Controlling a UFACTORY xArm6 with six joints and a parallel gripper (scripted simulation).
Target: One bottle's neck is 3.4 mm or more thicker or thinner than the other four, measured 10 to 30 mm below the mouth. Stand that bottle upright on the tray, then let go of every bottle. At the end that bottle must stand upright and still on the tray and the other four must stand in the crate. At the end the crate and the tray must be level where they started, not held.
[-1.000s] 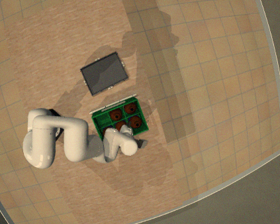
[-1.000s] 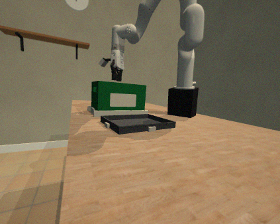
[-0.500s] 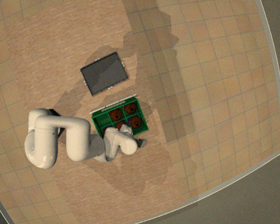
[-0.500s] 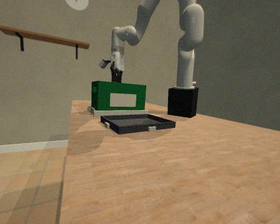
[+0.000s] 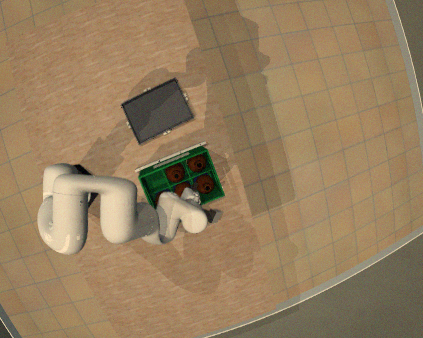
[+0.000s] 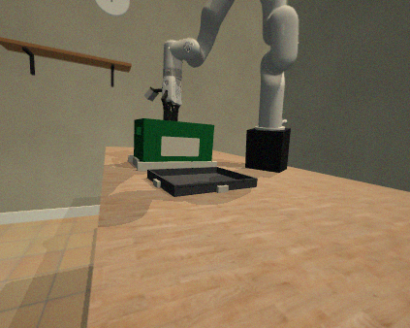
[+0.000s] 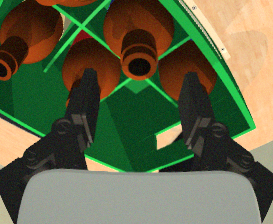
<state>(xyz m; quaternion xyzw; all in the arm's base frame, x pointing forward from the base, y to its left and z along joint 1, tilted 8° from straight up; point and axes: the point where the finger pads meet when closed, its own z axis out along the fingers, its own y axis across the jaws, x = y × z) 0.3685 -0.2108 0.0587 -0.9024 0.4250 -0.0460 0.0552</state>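
The green crate lies 40 mm to the left of my hand and 110 mm below it. Also, from my hand: brown bottle 10 mm ahead, 80 mm to the left, 110 mm below; then tray 50 mm ahead, 330 mm to the left, 190 mm below.
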